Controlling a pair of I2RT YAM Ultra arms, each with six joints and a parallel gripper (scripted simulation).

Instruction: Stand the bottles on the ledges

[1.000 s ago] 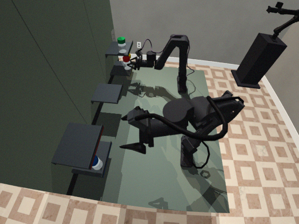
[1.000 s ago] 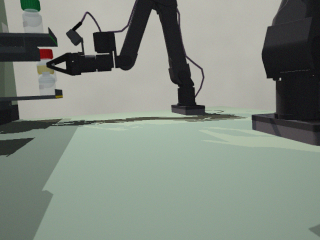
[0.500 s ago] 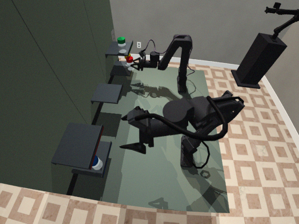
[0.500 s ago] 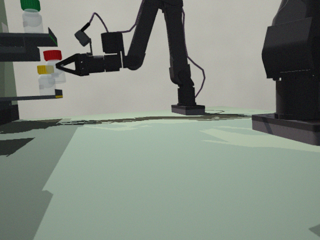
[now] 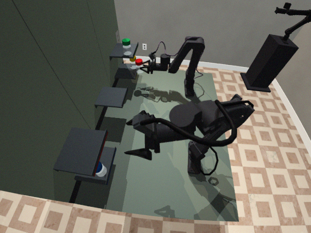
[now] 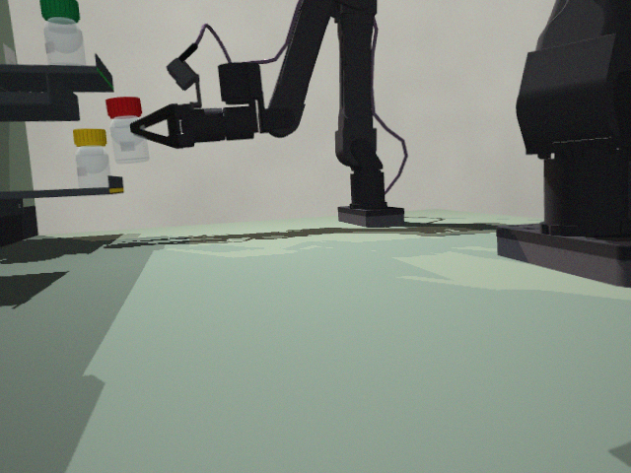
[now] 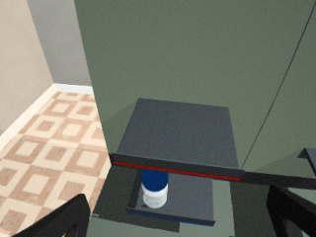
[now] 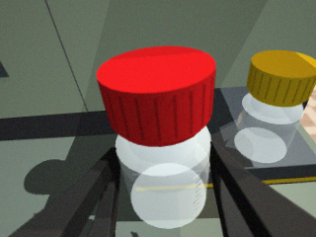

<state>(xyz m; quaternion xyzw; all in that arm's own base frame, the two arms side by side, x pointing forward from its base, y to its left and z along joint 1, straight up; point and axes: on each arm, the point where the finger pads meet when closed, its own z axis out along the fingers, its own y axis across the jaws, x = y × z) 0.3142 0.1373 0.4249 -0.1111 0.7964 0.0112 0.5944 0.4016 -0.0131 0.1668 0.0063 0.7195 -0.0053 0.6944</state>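
Now: the yellow-capped bottle 11 cm to the right of my right hand, 9 cm ahead of it and 5 cm below it. Also, from my right hand: blue-capped bottle 77 cm to the left, 10 cm ahead, 5 cm below; red-capped bottle 1 cm below, 1 cm ahead; green-capped bottle 14 cm above, 10 cm ahead.
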